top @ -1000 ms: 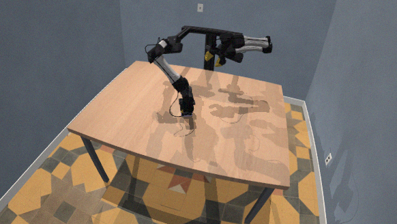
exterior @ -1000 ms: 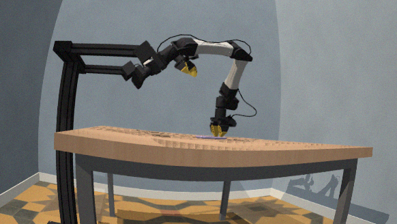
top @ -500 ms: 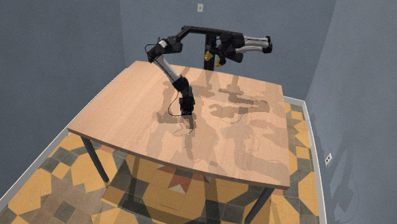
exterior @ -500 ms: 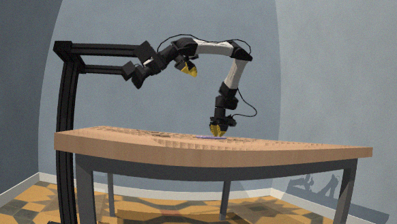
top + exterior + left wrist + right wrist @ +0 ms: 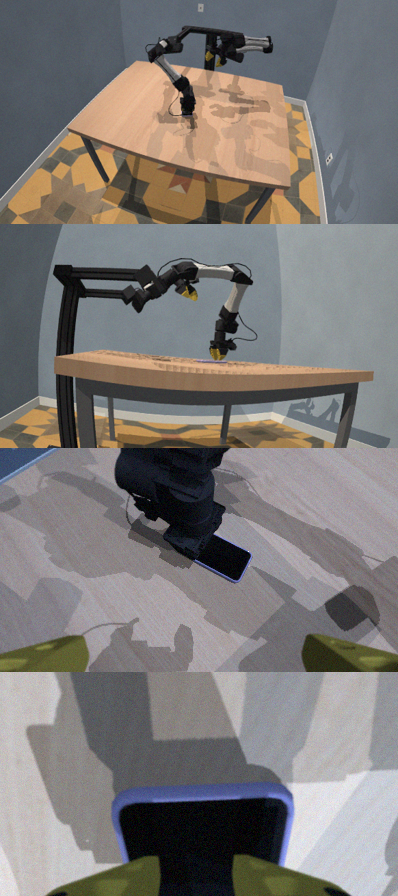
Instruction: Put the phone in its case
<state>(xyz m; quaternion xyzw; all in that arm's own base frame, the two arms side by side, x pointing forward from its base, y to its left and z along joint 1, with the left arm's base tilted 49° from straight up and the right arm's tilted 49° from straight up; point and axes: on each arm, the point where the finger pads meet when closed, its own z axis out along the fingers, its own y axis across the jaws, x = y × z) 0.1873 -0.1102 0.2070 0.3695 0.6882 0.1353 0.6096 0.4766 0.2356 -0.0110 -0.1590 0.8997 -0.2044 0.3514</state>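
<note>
The black phone is 4 cm behind my right hand, 1 cm to the right of it and 2 cm below it.
</note>
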